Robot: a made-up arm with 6 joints.
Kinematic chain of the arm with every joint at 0, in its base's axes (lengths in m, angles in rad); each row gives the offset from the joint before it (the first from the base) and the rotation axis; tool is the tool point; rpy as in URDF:
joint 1: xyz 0 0 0.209 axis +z
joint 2: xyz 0 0 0 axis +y
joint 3: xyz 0.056 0 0.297 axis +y
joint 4: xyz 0.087 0 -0.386 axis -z
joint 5: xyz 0 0 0 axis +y
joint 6: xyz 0.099 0 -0.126 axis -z
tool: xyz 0 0 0 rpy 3.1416 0 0
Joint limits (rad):
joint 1: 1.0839..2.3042
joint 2: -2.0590..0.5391
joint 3: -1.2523..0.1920
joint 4: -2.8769..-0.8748
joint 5: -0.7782..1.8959
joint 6: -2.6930..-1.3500
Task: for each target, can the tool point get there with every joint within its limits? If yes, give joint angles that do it. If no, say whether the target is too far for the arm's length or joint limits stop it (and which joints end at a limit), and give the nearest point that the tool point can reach.
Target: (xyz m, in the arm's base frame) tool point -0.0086 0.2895 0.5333
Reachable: yes | joints 1.6469 -1.1340 -0.5126 -2.5499 0.8167 -1.5241
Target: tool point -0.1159 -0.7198 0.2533
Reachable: no: joint limits stop it (at a limit: joint 2, joint 3, joint 4, joint 5) | nearest point -0.0885 -0.5498 0.4876 | short by 0.291 m
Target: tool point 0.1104 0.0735 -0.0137
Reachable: yes | joints 1.6503 0.2711 -0.0018 -1.3826 1.4939 -2.0045
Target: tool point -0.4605 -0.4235 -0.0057
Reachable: no: joint limits stop it (at a limit: joint 1, joint 2) | nearest point -0.1329 -0.0894 0.0560 | short by 0.472 m
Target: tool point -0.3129 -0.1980 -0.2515
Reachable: no: joint limits stop it (at a limit: joint 1, joint 2) | nearest point -0.1598 -0.0064 -0.0535 | short by 0.315 m
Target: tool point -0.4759 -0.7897 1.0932
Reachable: no: too far | nearest point -0.2021 -0.4447 0.6773 | short by 0.606 m
